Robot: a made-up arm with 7 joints.
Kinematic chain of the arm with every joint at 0, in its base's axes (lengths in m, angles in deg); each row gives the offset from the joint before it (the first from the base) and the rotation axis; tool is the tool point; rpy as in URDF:
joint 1: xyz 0 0 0.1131 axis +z
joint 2: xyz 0 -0.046 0.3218 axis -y
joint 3: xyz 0 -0.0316 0.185 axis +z
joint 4: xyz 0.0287 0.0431 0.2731 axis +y
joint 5: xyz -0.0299 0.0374 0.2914 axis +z
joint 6: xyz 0 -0.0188 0.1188 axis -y
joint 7: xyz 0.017 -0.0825 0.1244 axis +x
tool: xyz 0 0 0 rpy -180 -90 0
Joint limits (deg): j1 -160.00..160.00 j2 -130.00..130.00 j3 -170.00..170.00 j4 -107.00..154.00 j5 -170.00..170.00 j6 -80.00..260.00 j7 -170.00..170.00
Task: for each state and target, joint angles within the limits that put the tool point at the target. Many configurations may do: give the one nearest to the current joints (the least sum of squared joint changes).
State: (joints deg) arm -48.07 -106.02 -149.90 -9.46 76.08 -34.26 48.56
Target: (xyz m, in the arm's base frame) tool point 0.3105 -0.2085 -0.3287
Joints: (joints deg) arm -41.03 -126.74 -140.26 -63.71 80.71 -38.57 48.56
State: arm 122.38 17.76 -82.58 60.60 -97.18 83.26 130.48
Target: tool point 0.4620 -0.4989 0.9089
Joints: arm 82.96 55.93 -100.20 80.45 -101.07 100.90 130.48
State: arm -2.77 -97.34 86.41 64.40 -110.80 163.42 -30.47
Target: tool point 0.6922 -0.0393 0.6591
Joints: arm -16.02 -86.36 93.42 62.06 -111.92 163.22 -30.47
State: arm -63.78 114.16 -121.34 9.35 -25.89 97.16 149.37
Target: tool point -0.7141 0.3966 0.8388
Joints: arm -33.16 70.18 -126.19 11.37 -36.08 95.20 149.37
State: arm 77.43 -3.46 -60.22 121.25 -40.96 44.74 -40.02
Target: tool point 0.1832 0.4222 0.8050
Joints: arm 97.82 17.34 -27.04 133.06 -47.77 51.89 -40.02
